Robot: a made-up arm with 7 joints. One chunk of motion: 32 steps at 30 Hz.
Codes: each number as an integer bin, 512 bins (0 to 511) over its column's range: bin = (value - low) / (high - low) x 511, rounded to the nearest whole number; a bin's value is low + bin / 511 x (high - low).
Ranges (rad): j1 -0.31..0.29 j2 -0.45..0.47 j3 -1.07..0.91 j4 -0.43..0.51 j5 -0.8..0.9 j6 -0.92..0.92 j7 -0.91..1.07
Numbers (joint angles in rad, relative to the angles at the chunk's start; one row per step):
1: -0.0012 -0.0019 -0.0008 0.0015 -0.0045 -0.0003 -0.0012
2: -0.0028 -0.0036 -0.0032 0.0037 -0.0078 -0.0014 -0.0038
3: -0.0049 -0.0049 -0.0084 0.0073 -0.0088 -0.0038 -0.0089
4: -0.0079 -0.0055 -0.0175 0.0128 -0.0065 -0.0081 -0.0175
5: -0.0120 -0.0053 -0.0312 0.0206 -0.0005 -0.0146 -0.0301
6: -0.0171 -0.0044 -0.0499 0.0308 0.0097 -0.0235 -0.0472
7: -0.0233 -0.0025 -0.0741 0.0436 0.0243 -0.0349 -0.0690
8: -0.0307 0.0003 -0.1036 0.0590 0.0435 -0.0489 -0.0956
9: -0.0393 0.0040 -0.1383 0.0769 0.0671 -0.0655 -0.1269
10: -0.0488 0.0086 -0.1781 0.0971 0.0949 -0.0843 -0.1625
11: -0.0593 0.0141 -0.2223 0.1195 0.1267 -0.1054 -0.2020
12: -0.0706 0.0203 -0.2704 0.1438 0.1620 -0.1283 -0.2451
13: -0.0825 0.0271 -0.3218 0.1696 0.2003 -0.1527 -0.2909
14: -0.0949 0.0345 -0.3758 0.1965 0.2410 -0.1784 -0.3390
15: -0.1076 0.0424 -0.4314 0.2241 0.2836 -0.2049 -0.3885
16: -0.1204 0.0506 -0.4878 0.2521 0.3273 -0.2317 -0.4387
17: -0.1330 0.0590 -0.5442 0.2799 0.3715 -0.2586 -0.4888
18: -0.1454 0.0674 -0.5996 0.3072 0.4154 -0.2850 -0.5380
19: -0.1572 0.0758 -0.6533 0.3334 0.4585 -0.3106 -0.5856
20: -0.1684 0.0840 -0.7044 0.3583 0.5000 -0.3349 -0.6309
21: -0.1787 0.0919 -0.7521 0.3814 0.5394 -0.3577 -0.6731
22: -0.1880 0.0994 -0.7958 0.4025 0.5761 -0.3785 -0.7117
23: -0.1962 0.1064 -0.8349 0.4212 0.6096 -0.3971 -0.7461
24: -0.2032 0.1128 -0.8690 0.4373 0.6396 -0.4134 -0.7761
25: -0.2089 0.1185 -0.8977 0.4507 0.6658 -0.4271 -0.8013
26: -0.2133 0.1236 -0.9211 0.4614 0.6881 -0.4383 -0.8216
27: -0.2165 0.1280 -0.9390 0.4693 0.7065 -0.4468 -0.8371
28: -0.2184 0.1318 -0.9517 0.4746 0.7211 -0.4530 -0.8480
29: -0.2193 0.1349 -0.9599 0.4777 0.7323 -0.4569 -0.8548
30: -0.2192 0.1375 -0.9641 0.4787 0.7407 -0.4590 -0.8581
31: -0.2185 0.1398 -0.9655 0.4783 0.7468 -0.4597 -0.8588
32: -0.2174 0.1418 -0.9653 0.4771 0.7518 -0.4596 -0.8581
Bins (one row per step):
1: 263 249 276 235 239 255 235
2: 262 248 275 236 238 255 234
3: 260 247 274 238 238 254 233
4: 257 247 272 241 239 253 230
5: 254 247 268 245 240 251 227
6: 249 248 263 250 243 249 223
7: 244 249 257 257 248 246 217
8: 238 250 249 266 254 242 210
9: 231 252 240 276 261 237 202
10: 222 255 230 287 269 232 193
11: 214 258 219 299 279 226 183
12: 204 261 206 312 289 220 172
13: 194 265 193 326 301 213 160
14: 183 269 179 341 313 206 147
15: 172 273 165 356 326 199 135
16: 161 278 150 371 339 191 122
17: 151 283 136 386 352 184 109
18: 140 287 121 401 365 176 96
19: 130 292 108 415 378 169 84
20: 121 297 94 429 391 162 72
21: 112 301 82 441 403 156 61
22: 104 305 71 453 414 150 51
23: 97 309 61 463 424 145 42
24: 91 313 52 471 433 141 35
25: 86 316 44 479 441 137 28
26: 82 319 38 485 447 134 23
27: 80 321 34 489 453 131 19
28: 78 323 31 492 457 130 16
29: 77 325 28 493 461 129 14
30: 77 326 27 494 463 128 13
31: 78 328 27 494 465 128 13
32: 79 329 27 493 466 128 13

